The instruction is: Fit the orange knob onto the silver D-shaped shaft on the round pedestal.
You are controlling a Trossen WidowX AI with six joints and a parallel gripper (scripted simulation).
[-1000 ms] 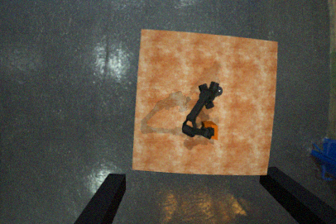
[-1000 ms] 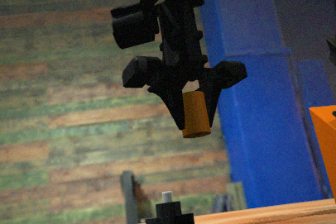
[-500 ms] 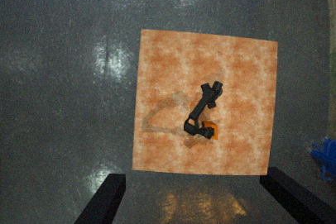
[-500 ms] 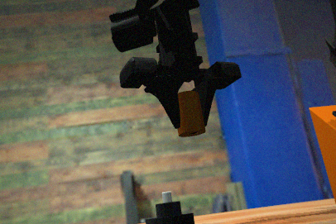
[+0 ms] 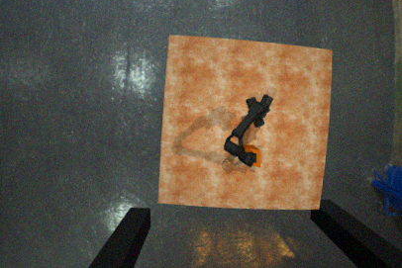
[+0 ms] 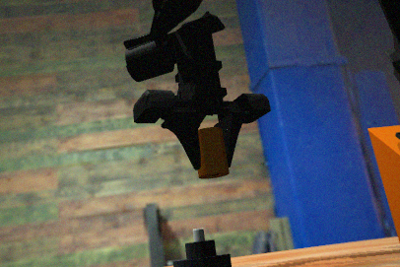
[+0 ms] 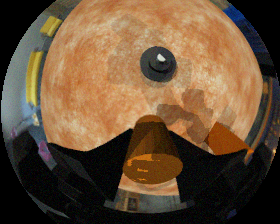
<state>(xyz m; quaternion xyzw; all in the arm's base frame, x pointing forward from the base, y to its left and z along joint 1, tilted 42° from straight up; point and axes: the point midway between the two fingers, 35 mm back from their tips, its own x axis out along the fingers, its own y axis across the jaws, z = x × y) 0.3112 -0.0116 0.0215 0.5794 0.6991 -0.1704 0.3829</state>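
Now: the dark round pedestal 20 mm ahead of my gripper tip, 110 mm to the right of it and 100 mm below it. Round my gripper tip: orange knob: 30 mm above.
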